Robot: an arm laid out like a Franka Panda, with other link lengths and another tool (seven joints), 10 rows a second.
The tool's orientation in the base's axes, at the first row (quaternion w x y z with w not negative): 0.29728, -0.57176, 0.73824, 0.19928
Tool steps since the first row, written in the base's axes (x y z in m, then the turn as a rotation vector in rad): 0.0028, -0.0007, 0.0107, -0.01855, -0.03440, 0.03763; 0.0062, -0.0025, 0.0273, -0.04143, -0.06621, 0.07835; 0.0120, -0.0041, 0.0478, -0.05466, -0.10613, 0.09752; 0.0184, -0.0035, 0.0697, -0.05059, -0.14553, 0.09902; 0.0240, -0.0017, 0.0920, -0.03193, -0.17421, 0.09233; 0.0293, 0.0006, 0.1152, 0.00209, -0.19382, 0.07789
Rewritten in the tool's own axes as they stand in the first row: -0.0071, -0.0034, -0.0078, 0.00302, 0.00696, -0.05372; -0.0174, -0.0079, -0.0206, 0.00282, 0.01864, -0.10901; -0.0309, -0.0148, -0.0356, 0.02125, 0.01985, -0.15138; -0.0471, -0.0218, -0.0502, 0.04816, 0.00535, -0.17662; -0.0642, -0.0278, -0.0644, 0.07027, -0.01995, -0.18590; -0.0822, -0.0333, -0.0791, 0.08837, -0.05727, -0.18041
